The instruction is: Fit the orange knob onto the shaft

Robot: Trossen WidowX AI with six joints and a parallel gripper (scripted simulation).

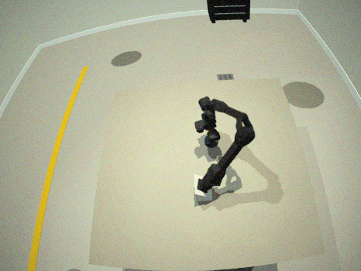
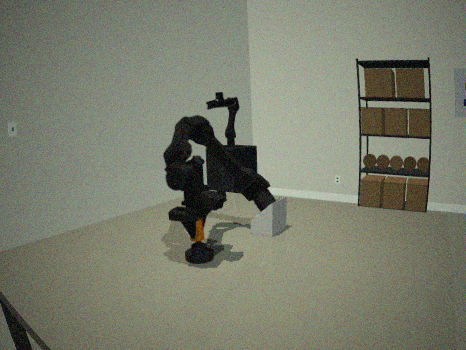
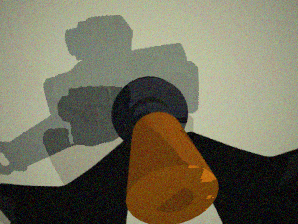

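Now: the orange knob 2 cm above my gripper tip. The rest, counted from my gripper tip: dark round pedestal: 4 cm below.
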